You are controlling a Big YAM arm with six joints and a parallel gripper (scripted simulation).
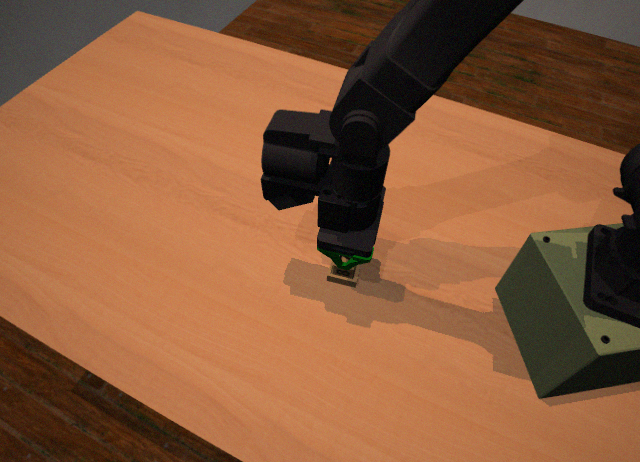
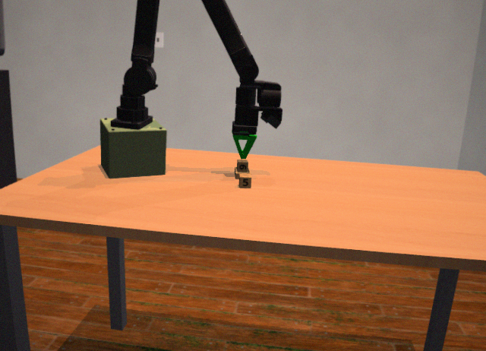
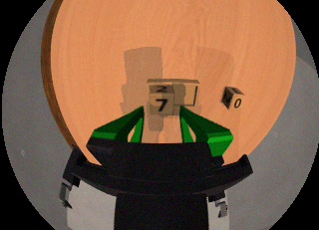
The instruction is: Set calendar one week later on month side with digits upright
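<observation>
Now: hand 20 mm to the left of the tray and 50 mm above it.
</observation>
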